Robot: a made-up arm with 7 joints.
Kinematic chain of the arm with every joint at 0, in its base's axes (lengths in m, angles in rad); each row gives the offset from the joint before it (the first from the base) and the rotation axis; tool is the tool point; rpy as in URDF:
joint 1: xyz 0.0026 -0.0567 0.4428 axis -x
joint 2: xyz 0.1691 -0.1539 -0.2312 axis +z
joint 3: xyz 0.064 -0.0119 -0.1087 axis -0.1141 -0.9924 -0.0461
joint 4: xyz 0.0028 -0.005 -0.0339 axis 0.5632 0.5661 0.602
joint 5: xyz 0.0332 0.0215 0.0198 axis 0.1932 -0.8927 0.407
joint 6: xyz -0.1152 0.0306 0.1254 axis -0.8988 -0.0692 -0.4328
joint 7: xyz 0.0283 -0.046 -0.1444 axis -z
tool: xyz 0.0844 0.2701 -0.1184 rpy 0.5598 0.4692 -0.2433
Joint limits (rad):
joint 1: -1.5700..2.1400
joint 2: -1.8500..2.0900
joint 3: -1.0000..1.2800
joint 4: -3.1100..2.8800
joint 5: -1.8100..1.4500
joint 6: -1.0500..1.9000
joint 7: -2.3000..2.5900
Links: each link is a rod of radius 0.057 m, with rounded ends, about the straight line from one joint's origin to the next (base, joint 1, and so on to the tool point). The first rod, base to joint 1, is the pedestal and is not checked.
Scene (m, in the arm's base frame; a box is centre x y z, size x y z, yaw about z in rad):
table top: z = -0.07
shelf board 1: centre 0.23 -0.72 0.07 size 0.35 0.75 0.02 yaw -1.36
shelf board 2: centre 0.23 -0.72 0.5 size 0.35 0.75 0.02 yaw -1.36
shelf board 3: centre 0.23 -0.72 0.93 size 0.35 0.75 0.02 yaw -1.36
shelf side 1: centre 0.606 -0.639 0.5 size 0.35 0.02 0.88 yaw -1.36
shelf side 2: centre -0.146 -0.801 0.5 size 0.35 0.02 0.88 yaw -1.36
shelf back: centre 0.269 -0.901 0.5 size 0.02 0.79 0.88 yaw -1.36
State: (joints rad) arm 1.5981 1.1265 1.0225 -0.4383 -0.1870 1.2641 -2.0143
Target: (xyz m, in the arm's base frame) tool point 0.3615 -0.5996 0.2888
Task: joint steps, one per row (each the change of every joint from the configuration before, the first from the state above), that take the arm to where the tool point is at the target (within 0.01 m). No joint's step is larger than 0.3 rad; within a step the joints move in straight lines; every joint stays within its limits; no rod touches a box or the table.
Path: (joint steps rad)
1: -0.1536 -0.0118 -0.0085 0.1565 -0.2950 0.1590 0.0380
2: -0.1537 -0.0119 -0.0084 0.1564 -0.2951 0.1589 0.0380
3: -0.1536 -0.0118 -0.0085 0.1565 -0.2950 0.1590 0.0380
4: -0.1537 -0.0119 -0.0085 0.1565 -0.2950 0.1590 0.0380
5: -0.2789 0.1940 -0.2154 0.0751 0.1033 -0.1494 0.0944
6: -0.2790 0.1939 -0.2155 0.0752 0.1033 -0.1495 0.0945
7: -0.2789 0.1940 -0.2154 0.0751 0.1034 -0.1494 0.0944
8: -0.2789 0.1939 -0.2155 0.0752 0.1033 -0.1494 0.0945
9: 0.2242 -0.0151 0.1529 -0.0414 0.1828 0.0064 -0.0623
10: 0.2242 -0.0151 0.1530 -0.0414 0.1828 0.0064 -0.0622
11: 0.2242 -0.0151 0.1529 -0.0414 0.1828 0.0065 -0.0623

